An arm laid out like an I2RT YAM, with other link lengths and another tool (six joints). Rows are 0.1 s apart.
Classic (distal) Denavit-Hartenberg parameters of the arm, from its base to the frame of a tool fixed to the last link. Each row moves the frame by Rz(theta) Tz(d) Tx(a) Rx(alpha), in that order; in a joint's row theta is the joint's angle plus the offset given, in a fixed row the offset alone. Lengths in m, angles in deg.
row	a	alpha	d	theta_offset
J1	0.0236	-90	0.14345	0
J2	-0.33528	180	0	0
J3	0.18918	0	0	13.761
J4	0.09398	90	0.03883	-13.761
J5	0	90	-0.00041	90
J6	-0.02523	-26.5	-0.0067	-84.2
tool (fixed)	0	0	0.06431	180
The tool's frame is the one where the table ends.
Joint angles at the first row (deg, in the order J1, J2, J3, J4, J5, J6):
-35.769, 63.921, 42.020, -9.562, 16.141, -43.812
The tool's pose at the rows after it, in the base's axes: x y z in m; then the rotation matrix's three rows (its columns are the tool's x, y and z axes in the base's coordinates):
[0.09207 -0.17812 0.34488], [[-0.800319 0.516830 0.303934], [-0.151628 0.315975 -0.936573], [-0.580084 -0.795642 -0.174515]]
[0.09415 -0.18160 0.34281], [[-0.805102 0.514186 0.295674], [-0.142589 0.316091 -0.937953], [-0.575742 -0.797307 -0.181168]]
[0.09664 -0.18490 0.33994], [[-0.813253 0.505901 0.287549], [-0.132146 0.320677 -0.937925], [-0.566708 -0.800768 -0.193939]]
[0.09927 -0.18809 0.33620], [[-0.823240 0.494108 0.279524], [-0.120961 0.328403 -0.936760], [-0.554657 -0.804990 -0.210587]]
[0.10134 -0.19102 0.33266], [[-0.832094 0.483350 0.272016], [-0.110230 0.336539 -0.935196], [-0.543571 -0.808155 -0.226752]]
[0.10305 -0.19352 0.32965], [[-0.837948 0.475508 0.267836], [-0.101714 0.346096 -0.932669], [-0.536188 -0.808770 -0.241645]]
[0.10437 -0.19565 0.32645], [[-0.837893 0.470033 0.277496], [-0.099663 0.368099 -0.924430], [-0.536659 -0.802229 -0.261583]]
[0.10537 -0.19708 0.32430], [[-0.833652 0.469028 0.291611], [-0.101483 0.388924 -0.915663], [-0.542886 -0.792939 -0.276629]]
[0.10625 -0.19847 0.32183], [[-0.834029 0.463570 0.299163], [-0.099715 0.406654 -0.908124], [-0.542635 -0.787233 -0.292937]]
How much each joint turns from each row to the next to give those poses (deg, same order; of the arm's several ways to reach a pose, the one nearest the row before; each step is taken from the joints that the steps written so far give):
-0.523, 0.918, -0.108, 0.479, -0.807, -0.152
-0.504, 1.071, -0.088, 0.700, -0.067, -0.023
-0.351, 1.202, -0.001, 0.285, -0.001, 0.000
-0.283, 1.290, -0.043, 0.131, 0.001, 0.000
-0.328, 1.158, -0.022, 0.044, -0.088, 0.000
-0.327, 0.961, 0.022, -0.002, -0.304, 0.044
-0.527, 0.722, 0.000, -0.107, -1.445, -0.001
-0.457, 0.415, 0.000, 0.000, -1.595, 0.022
-0.372, 0.525, 0.042, -0.239, -1.115, -0.022

